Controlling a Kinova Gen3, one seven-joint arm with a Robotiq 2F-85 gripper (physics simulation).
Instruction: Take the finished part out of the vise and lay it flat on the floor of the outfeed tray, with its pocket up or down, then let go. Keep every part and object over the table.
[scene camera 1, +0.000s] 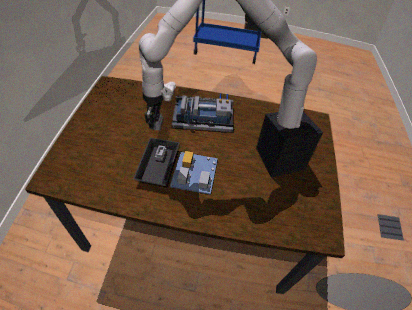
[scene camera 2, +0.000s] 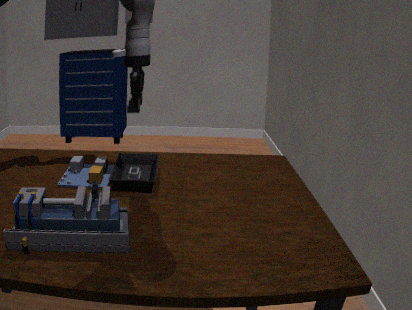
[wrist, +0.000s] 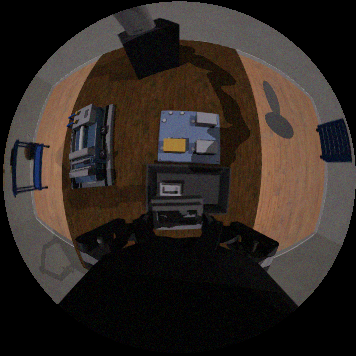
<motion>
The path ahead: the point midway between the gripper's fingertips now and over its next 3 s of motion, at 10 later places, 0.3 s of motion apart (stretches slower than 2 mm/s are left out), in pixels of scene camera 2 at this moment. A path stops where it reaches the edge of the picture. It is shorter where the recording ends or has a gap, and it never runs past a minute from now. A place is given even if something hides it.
The gripper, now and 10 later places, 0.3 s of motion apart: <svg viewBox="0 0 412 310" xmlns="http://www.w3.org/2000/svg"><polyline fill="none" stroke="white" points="137,107 136,106 134,102 135,107 139,129 134,141 134,141 135,140 135,140 137,143 135,147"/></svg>
</motion>
